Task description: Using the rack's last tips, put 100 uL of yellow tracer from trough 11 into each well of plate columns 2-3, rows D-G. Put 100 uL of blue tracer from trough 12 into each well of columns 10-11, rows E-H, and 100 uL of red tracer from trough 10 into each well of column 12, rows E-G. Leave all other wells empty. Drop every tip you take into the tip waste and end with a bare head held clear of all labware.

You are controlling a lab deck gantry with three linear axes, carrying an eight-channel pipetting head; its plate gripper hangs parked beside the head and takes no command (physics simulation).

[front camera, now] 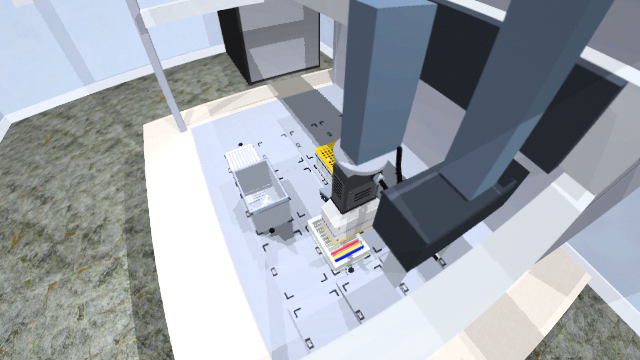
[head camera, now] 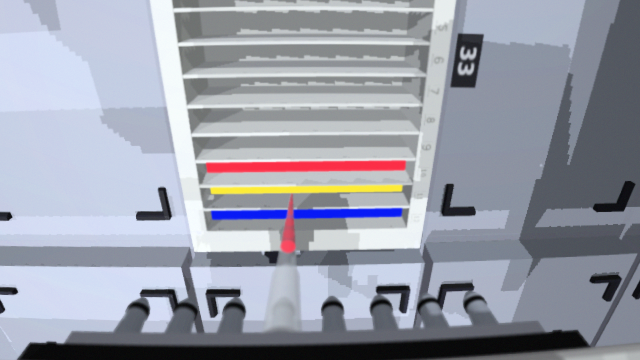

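The pipetting head (front camera: 346, 220) is over the white trough block (front camera: 324, 250) (head camera: 189, 205). One nozzle, fourth from the left in the head view, carries a tip (head camera: 289, 230) with red liquid in its lower part; the other nozzles are bare. The tip's end overlaps the yellow trough 11 (head camera: 240, 191) in that view; its height is unclear. Red trough 10 (head camera: 250, 167) and blue trough 12 (head camera: 240, 215) hold liquid. The well plate (front camera: 243, 157) stands behind the tip waste (front camera: 270, 217); its well contents are unreadable. The yellow tip rack (front camera: 320, 150) is partly hidden. I cannot make out the plate gripper's fingers.
Pale loose tips (front camera: 258, 199) lie inside the waste box. A dark gantry carriage (front camera: 430, 215) and blue-grey columns (front camera: 372, 80) stand beside and above the head. Black corner brackets (head camera: 162, 205) and a label 33 (head camera: 467, 61) mark the deck around the trough block.
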